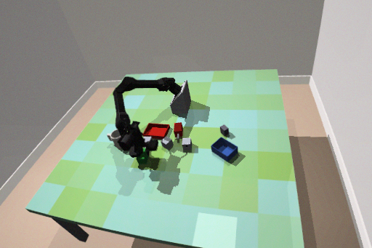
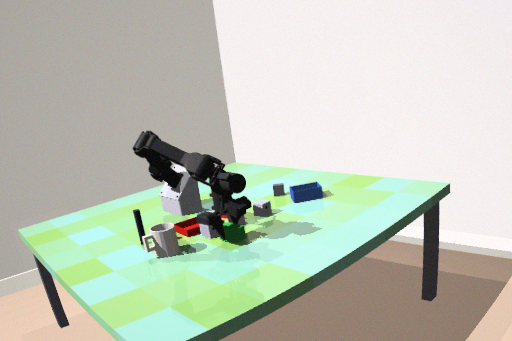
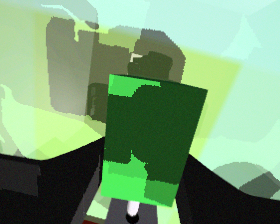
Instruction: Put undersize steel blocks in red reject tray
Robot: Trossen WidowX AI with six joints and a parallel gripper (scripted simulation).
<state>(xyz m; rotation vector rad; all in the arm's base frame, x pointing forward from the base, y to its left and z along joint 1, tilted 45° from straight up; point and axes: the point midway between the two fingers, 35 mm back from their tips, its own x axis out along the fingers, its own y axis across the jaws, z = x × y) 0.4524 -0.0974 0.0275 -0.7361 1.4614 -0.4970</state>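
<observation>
Right now my gripper tip is 1 cm past the green GO gauge and 2 cm below it. Also, from my gripper tip: steel block: 10 cm behind, 22 cm to the left, 1 cm above; mug: 7 cm behind, 20 cm to the right, 3 cm above; red reject tray: 19 cm behind.
</observation>
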